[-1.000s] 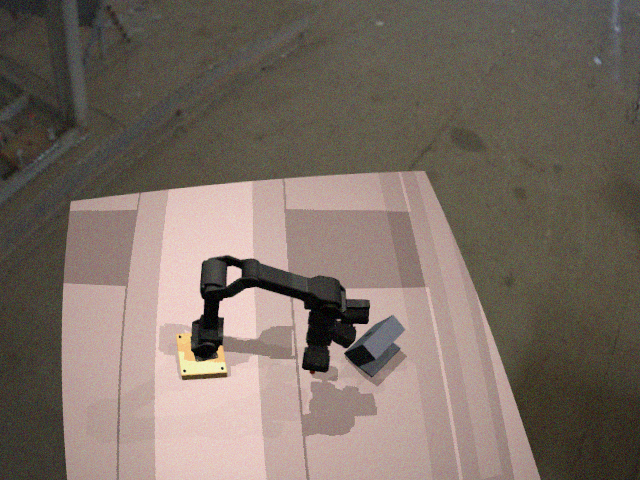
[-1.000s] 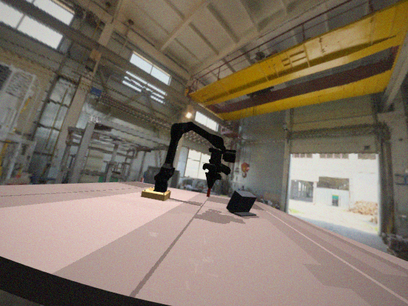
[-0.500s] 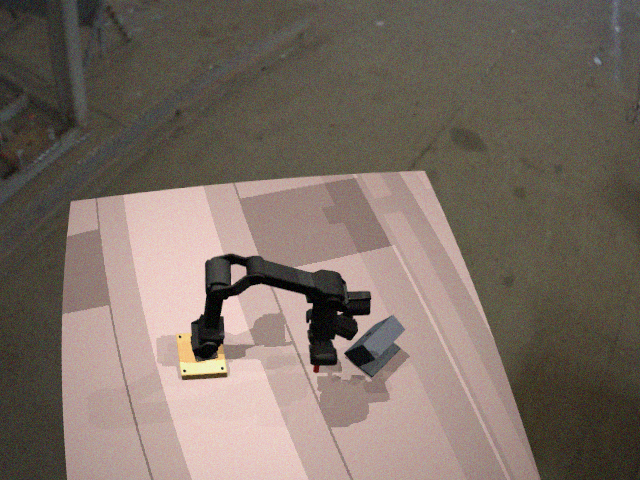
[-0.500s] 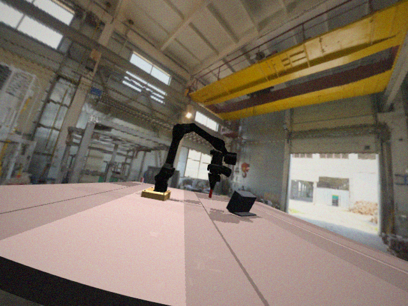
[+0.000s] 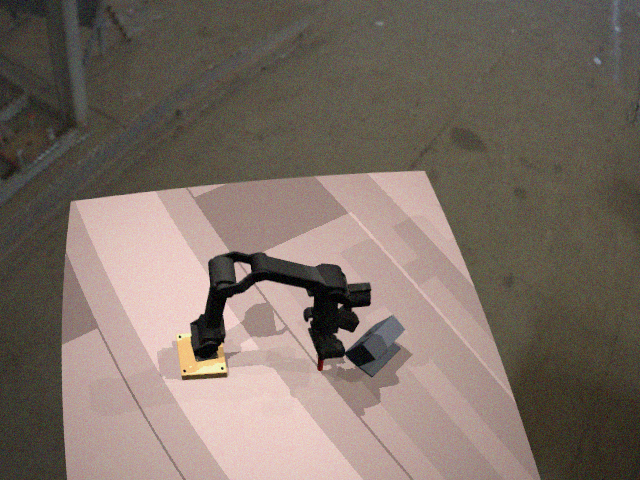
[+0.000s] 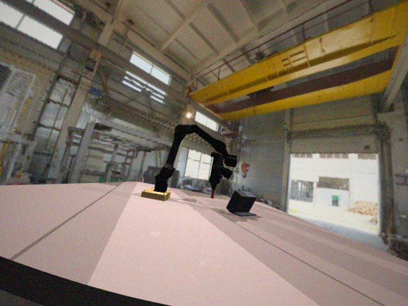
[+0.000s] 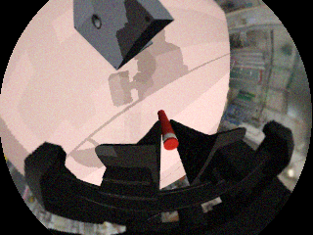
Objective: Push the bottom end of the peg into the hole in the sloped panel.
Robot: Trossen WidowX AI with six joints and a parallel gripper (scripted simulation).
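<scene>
Right now my gripper tip is 170 mm short of the sloped grey panel, 40 mm above it and 30 mm to the right of it. Round my gripper tip: red peg 20 mm above, 10 mm to the left.
</scene>
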